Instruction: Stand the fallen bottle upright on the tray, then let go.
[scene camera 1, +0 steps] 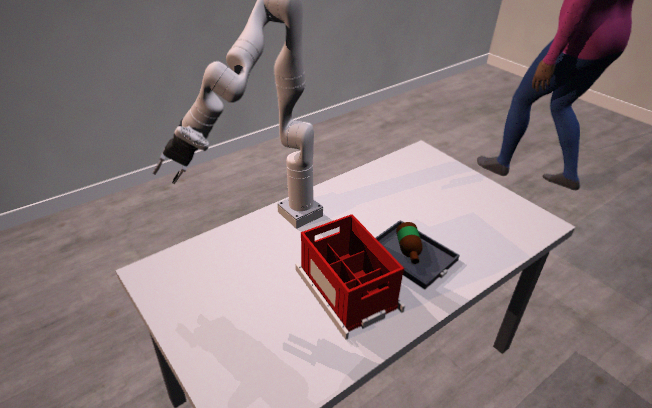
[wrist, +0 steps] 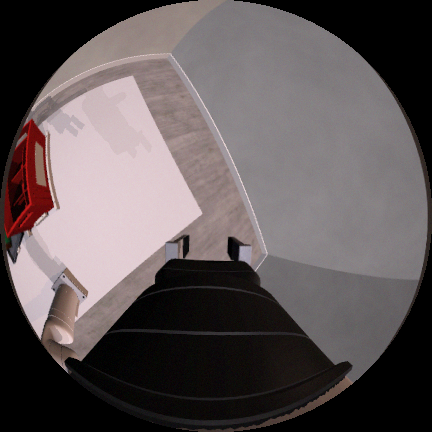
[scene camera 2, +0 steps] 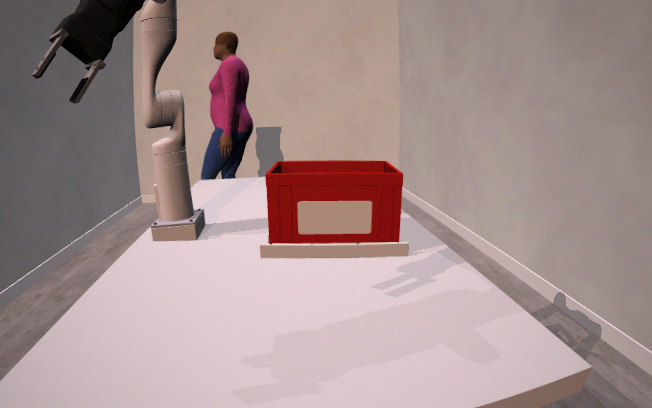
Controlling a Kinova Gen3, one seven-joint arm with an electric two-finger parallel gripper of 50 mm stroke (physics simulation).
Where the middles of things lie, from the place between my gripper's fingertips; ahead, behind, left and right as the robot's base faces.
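Scene:
Brown bottle [scene camera 1: 409,239]: well below my hand, far ahead of it and a long way to the left of it.

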